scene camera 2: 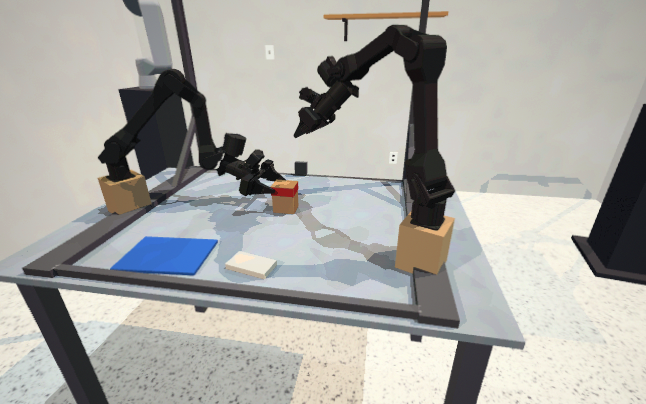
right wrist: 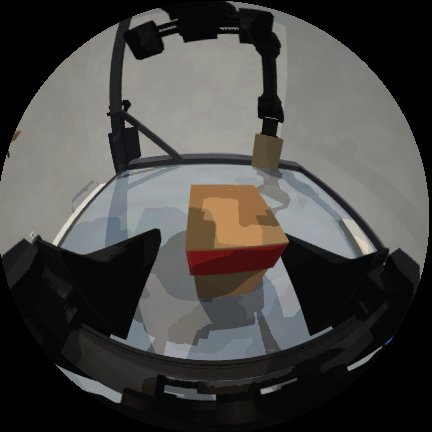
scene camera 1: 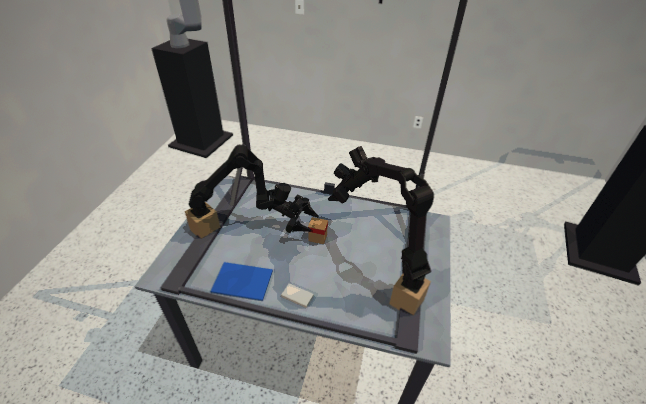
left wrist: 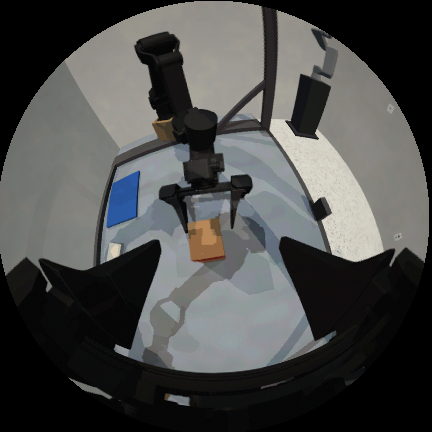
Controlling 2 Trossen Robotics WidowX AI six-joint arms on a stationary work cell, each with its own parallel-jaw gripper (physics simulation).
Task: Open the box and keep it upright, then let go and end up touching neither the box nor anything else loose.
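Places are measured from the left arm's base along level axes (x ahead, y left, z up), in metres.
Where they show: left gripper, between the fingertips: (scene camera 2: 300,134) (right wrist: 191,35) (scene camera 1: 332,194) (left wrist: 220,245); right gripper, between the fingertips: (scene camera 2: 280,186) (right wrist: 220,237) (scene camera 1: 314,223) (left wrist: 208,230); left arm's base, origin of its link: (scene camera 2: 427,221) (right wrist: 268,134) (scene camera 1: 412,283); right arm's base, origin of its link: (scene camera 2: 121,177) (scene camera 1: 200,211) (left wrist: 166,115).
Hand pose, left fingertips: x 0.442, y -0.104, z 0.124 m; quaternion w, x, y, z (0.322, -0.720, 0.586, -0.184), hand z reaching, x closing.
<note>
Things, the pixels of their top centre, and the offset from my left fingertips. "pt": a spot on its surface instead. Level surfaces: height alone.
- table, height of its surface: 0.246 m down
- red band, a spot on its surface: (right wrist: 235,260) pt 0.069 m ahead, 0.062 m left, 0.167 m down
- blue mat, centre of its top: (scene camera 2: 167,253) (left wrist: 121,196) (scene camera 1: 242,280) 0.128 m ahead, 0.423 m left, 0.238 m down
- cream block, centre of its top: (scene camera 2: 251,262) (right wrist: 358,234) (left wrist: 111,259) (scene camera 1: 297,294) 0.091 m back, 0.343 m left, 0.231 m down
- small dark cube, centre of its top: (right wrist: 30,244) (left wrist: 325,204) (scene camera 2: 300,162) (scene camera 1: 329,184) 0.181 m ahead, 0.238 m right, 0.189 m down
The brown box (scene camera 1: 318,238) (scene camera 2: 285,204) (left wrist: 206,240) (right wrist: 232,210) stands upright on the table (scene camera 1: 360,295) (scene camera 2: 330,275). A red band (scene camera 1: 318,231) (scene camera 2: 286,192) (right wrist: 235,260) runs just under its flat brown top, and no opening shows. My right gripper (scene camera 1: 313,223) (scene camera 2: 279,185) (left wrist: 208,230) is open and low, its fingertips at the box's upper left side in the scene views; whether a fingertip touches it I cannot tell. My left gripper (scene camera 1: 336,199) (scene camera 2: 297,135) (left wrist: 220,245) is open and empty, high above and behind the box.
A blue mat (scene camera 1: 242,281) (scene camera 2: 165,255) (left wrist: 123,200) and a cream block (scene camera 1: 297,295) (scene camera 2: 251,265) (left wrist: 114,251) lie toward the table's front in the scene views. A small dark cube (scene camera 1: 329,188) (scene camera 2: 300,168) (left wrist: 321,208) is at the back edge.
</note>
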